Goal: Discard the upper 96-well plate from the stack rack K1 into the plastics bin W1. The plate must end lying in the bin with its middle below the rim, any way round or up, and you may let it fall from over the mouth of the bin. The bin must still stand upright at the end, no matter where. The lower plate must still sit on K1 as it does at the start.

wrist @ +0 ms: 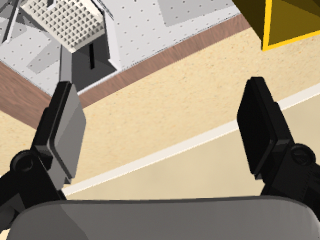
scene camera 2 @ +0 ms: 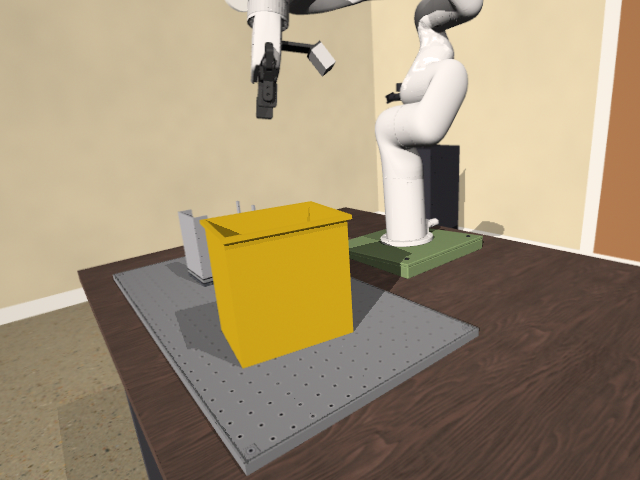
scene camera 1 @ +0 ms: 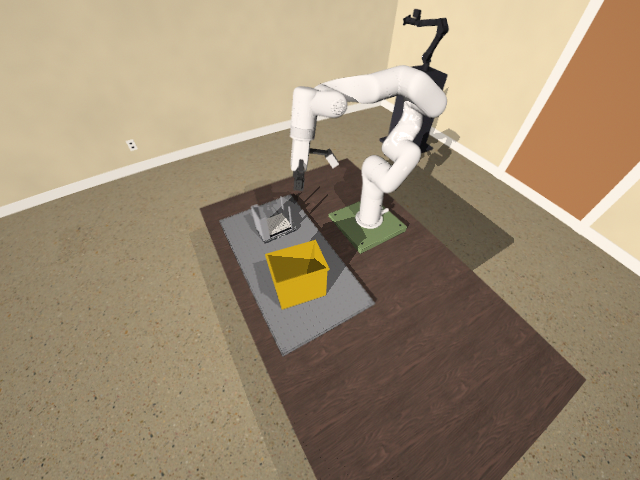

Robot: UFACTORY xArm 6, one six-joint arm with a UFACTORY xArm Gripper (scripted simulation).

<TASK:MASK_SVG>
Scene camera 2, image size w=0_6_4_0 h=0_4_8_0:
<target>gripper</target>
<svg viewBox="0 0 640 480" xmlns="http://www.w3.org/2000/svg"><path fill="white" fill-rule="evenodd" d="M259 11L247 17L247 24L252 28L251 82L252 84L259 82L258 97L256 98L256 118L272 119L273 108L277 106L277 79L280 71L282 51L308 54L307 58L322 77L333 68L336 61L321 41L314 45L282 41L282 32L289 27L288 19L279 13Z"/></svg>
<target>yellow plastics bin W1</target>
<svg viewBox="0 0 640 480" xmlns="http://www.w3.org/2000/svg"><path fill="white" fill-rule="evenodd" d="M351 214L309 201L200 220L200 224L206 229L221 330L242 368L353 332L347 220L352 219Z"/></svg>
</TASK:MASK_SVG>
